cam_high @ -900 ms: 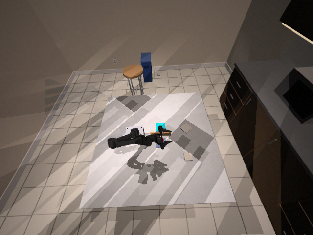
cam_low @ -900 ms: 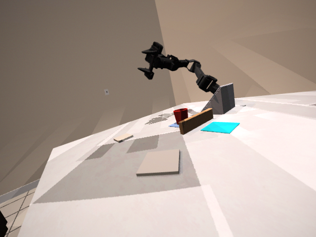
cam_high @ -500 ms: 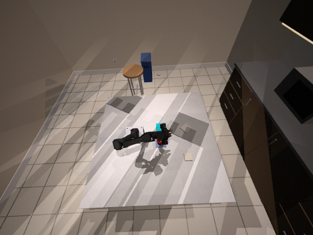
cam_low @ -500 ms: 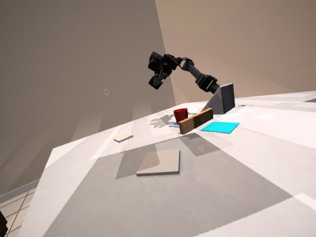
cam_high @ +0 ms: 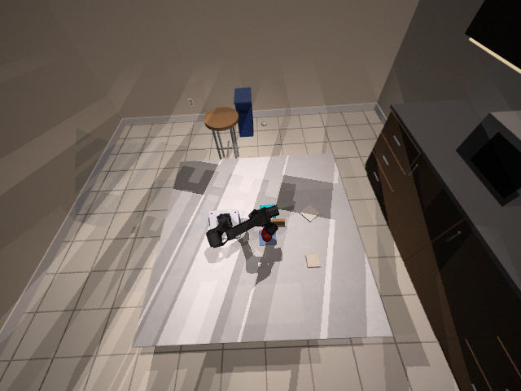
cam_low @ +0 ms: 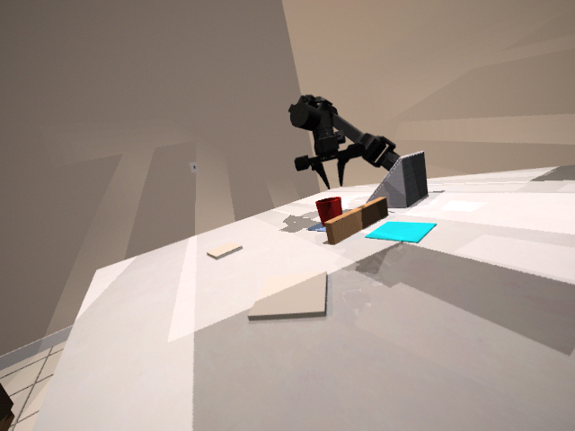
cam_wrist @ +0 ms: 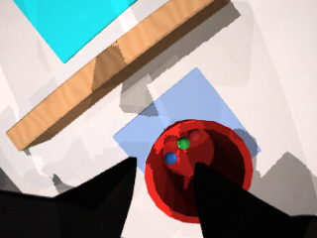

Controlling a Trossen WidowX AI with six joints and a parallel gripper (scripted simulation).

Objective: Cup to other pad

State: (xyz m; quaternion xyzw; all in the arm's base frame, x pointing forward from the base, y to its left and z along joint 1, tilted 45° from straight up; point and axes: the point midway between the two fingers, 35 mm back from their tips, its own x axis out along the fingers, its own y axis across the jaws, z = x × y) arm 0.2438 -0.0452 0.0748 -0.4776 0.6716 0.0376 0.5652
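Now: gripper tip 7 cm above the red cup, 3 cm to the left of it and 1 cm short of it. From my gripper tip the other things lie so: wooden bar: 9 cm below, 7 cm to the left, 2 cm ahead; blue marble: 9 cm below, 2 cm to the right, 1 cm behind; red marble: 9 cm below, 2 cm to the right, 2 cm ahead.
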